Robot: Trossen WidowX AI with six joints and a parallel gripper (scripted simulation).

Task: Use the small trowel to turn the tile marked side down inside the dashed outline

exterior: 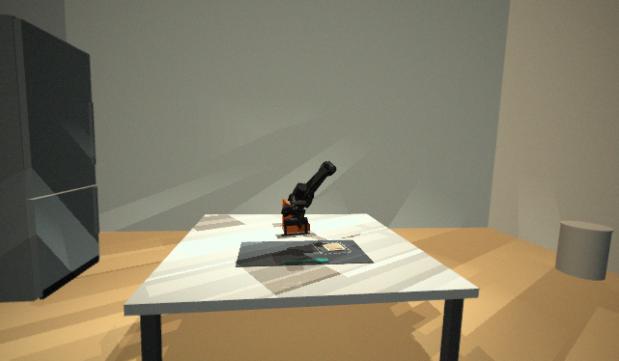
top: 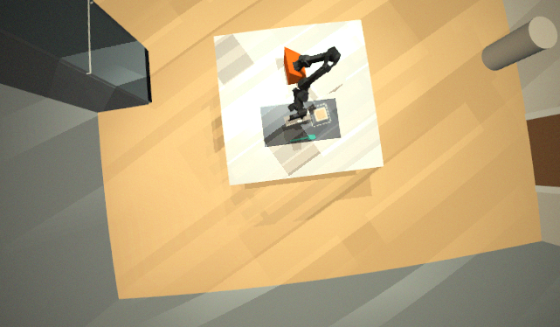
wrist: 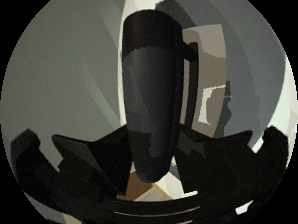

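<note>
Right now the dark mat is 10 mm behind my gripper tip, 10 mm to the left of it and 150 mm below it. Round my gripper tip: teal trowel: 130 mm ahead, 20 mm to the left, 130 mm below; tile: 30 mm behind, 190 mm to the left, 130 mm below.
</note>
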